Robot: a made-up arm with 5 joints. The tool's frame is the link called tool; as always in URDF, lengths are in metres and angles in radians. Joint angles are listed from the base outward. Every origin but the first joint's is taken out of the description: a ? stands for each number. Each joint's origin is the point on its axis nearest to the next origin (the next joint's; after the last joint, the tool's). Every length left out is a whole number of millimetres.
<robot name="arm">
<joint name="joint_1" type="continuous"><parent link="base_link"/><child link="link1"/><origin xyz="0.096 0.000 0.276" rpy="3.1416 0.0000 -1.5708"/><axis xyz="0 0 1"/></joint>
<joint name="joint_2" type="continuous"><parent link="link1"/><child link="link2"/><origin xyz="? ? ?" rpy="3.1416 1.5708 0.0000"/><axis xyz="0 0 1"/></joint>
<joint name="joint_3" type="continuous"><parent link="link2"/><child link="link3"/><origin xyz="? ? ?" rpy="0.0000 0.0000 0.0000"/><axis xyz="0 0 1"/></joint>
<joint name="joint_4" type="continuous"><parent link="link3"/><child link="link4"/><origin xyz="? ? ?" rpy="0.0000 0.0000 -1.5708"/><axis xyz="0 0 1"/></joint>
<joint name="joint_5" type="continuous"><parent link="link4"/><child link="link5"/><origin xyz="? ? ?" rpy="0.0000 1.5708 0.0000"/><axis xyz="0 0 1"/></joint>
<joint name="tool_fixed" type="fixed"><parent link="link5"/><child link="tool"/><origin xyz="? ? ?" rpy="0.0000 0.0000 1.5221"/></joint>
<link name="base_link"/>
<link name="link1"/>
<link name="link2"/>
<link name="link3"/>
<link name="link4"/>
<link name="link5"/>
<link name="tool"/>
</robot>
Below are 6 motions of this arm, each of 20 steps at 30 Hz.
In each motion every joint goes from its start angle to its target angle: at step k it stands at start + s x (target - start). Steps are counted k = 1, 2, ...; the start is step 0. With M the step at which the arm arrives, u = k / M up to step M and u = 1 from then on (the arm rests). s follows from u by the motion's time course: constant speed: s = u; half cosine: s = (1 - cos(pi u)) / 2; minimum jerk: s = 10 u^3 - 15 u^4 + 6 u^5.
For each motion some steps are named. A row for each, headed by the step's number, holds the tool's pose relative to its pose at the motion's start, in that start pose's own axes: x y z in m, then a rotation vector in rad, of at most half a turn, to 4 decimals.
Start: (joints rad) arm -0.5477 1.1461 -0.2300 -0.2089 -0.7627
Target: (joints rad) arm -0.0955 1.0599 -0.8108 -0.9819 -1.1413
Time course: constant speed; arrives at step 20
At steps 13, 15, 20:
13: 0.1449 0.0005 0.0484 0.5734 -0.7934 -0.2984
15: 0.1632 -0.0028 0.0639 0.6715 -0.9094 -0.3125
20: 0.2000 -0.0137 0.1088 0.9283 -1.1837 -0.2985

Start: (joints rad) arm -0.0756 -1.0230 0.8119 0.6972 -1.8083
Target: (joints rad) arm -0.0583 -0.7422 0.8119 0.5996 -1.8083
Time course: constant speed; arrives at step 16
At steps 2, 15, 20:
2: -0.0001 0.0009 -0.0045 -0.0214 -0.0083 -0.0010
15: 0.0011 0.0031 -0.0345 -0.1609 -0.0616 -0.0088
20: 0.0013 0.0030 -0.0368 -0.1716 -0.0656 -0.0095

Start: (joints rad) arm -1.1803 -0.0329 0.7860 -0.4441 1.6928
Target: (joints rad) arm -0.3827 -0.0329 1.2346 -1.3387 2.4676
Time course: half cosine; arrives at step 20
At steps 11, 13, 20:
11: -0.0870 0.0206 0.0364 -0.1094 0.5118 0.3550
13: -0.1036 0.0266 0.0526 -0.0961 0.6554 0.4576
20: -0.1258 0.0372 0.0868 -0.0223 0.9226 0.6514

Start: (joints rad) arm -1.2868 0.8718 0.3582 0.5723 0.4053
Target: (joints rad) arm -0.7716 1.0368 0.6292 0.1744 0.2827
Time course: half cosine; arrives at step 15
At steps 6, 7, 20:
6: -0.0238 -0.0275 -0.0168 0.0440 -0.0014 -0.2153
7: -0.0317 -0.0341 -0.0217 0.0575 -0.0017 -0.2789
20: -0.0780 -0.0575 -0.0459 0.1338 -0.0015 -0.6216

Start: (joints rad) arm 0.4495 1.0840 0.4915 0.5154 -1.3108
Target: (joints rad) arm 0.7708 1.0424 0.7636 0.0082 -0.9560
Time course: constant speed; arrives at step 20
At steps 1, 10, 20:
1: 0.0024 -0.0010 -0.0004 0.0152 0.0047 0.0037
10: 0.0230 -0.0112 -0.0040 0.1525 0.0261 0.0323
20: 0.0430 -0.0260 -0.0072 0.2983 0.0071 0.0530

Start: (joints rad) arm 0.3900 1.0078 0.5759 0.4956 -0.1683
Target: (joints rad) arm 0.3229 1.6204 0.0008 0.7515 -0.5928
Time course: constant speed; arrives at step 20
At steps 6, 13, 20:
6: 0.0121 0.0059 -0.0229 -0.0346 0.0817 -0.1101
13: 0.0208 0.0113 -0.0531 -0.0897 0.1706 -0.2391
20: 0.0230 0.0146 -0.0857 -0.1603 0.2510 -0.3680

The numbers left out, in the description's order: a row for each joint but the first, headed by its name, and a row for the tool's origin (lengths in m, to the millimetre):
joint_2: -0.002 -0.031 0.000
joint_3: 0.160 0.040 0.000
joint_4: 0.004 0.115 0.000
joint_5: -0.068 0.000 0.000
tool: 0.000 0.000 0.000

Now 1 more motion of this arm.
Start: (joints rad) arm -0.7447 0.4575 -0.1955 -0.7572 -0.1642
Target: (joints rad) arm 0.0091 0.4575 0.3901 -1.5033 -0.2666
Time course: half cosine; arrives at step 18
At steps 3, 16, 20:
3: 0.0009 -0.0157 0.0033 -0.0410 -0.0200 0.0174
16: 0.0468 -0.1764 0.1153 -0.5536 -0.3023 0.3008
20: 0.0490 -0.1794 0.1206 -0.5694 -0.3118 0.3119

